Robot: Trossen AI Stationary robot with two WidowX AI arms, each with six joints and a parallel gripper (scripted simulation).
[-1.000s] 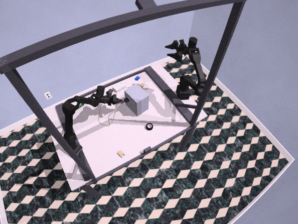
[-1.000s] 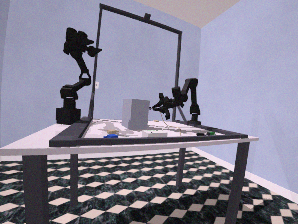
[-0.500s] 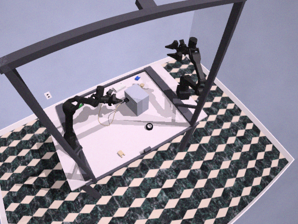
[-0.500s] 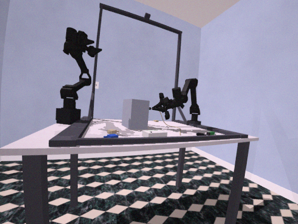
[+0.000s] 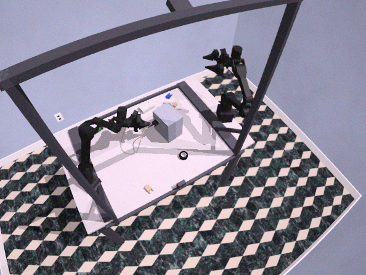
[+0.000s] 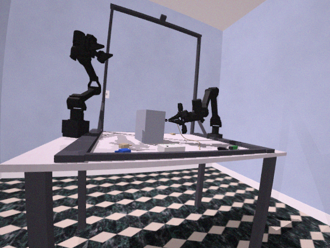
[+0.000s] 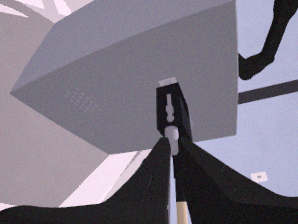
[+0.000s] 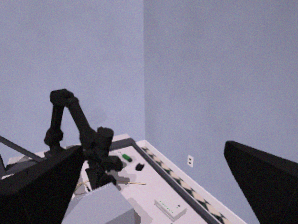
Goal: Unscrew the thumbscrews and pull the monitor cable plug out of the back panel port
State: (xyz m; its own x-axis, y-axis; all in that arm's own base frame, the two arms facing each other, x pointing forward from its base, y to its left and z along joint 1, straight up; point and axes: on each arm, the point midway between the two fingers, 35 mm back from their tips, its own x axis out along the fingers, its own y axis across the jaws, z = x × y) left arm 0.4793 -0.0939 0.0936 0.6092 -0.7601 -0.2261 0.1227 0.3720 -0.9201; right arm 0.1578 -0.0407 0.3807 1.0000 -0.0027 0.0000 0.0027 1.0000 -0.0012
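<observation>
My left gripper is now 30 mm past the grey box, 140 mm to the left of it and 50 mm above it.
</observation>
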